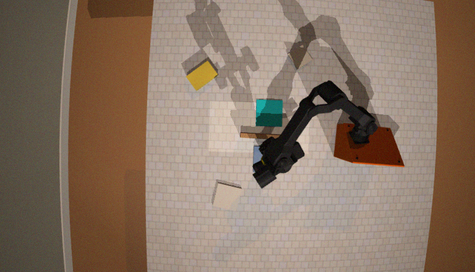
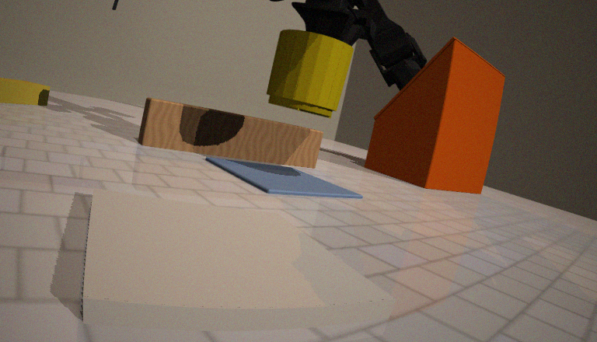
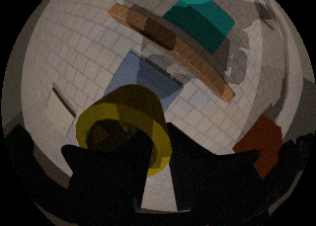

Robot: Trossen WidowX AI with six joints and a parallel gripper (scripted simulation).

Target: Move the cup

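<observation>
The teal pad is 1 cm ahead of my gripper tip, 18 cm to the right of it and 11 cm below it. The rest, counted from my gripper tip: blue pad (3 cm ahead, 1 cm to the left, 11 cm below); yellow cup (2 cm ahead, 1 cm to the left); wooden wall (2 cm ahead, 8 cm to the right, 8 cm below).
</observation>
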